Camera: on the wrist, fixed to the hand. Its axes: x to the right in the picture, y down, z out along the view.
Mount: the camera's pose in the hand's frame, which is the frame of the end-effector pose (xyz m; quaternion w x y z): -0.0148 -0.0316 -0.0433 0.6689 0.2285 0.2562 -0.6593
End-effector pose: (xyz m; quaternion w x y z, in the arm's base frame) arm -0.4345 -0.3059 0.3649 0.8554 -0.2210 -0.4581 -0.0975
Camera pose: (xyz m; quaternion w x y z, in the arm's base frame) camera -0.4224 -0.3546 0.3409 0.6758 0.3747 -0.2553 -0.5812
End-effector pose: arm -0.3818 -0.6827 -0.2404 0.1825 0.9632 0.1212 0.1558
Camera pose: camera -0.4159 -0.6448 -0.2182 0.0263 -0.5662 -0.7985 -0.2030
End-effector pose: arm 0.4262 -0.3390 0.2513 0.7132 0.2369 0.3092 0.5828
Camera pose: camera 0.4149 -0.3610 0.2015 0.7280 -0.0317 0.6789 -0.0903
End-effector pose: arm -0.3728 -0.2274 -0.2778 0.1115 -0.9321 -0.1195 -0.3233
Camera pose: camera -0.4183 -0.2121 -0.2498 0.1050 -0.4364 -0.7398 -0.5013
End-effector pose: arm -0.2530 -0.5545 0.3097 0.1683 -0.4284 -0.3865 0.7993
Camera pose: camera -0.2111 -0.5225 0.3275 0.8364 -0.1981 -0.3152 0.4022
